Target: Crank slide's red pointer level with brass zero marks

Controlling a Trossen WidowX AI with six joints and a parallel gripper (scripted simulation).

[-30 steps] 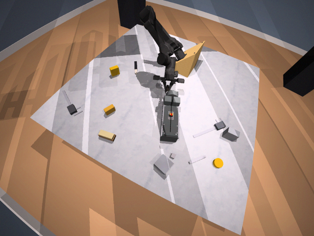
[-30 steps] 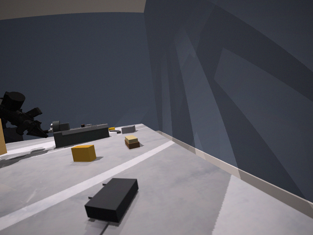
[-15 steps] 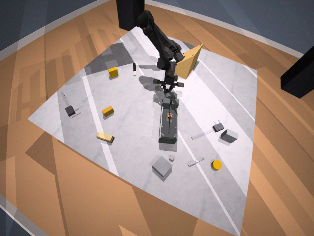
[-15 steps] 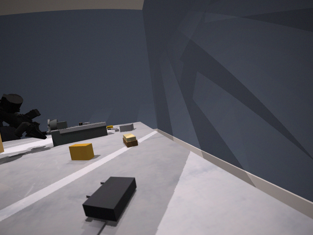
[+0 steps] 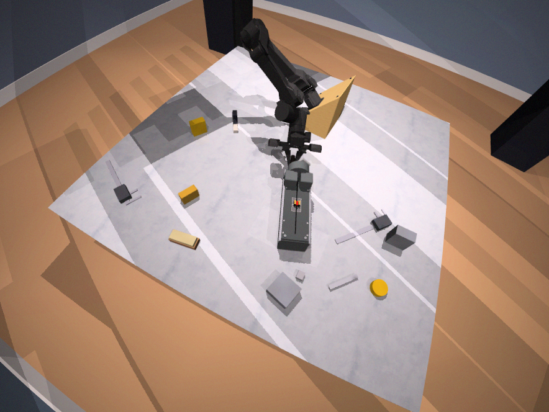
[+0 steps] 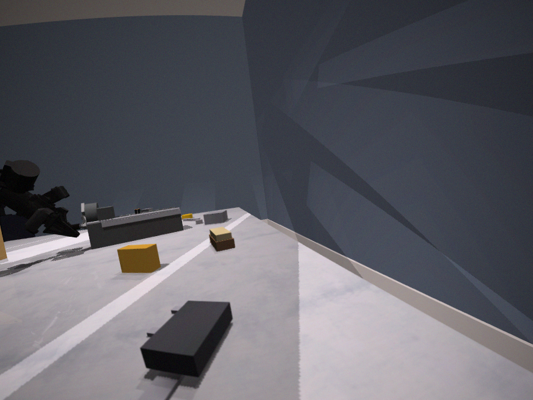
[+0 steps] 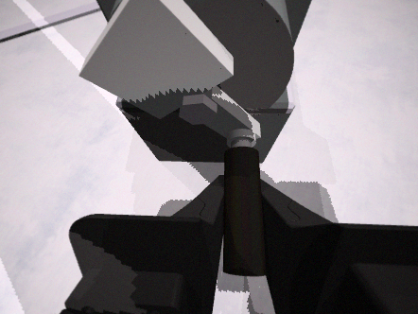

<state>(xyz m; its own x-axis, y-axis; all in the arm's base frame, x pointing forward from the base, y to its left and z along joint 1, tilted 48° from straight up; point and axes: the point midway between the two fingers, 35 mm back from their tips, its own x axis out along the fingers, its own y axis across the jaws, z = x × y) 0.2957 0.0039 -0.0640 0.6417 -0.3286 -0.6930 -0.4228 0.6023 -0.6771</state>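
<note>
My gripper tip is 3 cm below the dark brown crank handle, 2 cm past it and 1 cm to the left of it. Also, from my gripper tip: tan block (40 cm ahead, 16 cm to the right, 2 cm below); yellow cube (43 cm to the right, 1 cm below); red pointer (14 cm ahead, 9 cm to the left, 4 cm above).
</note>
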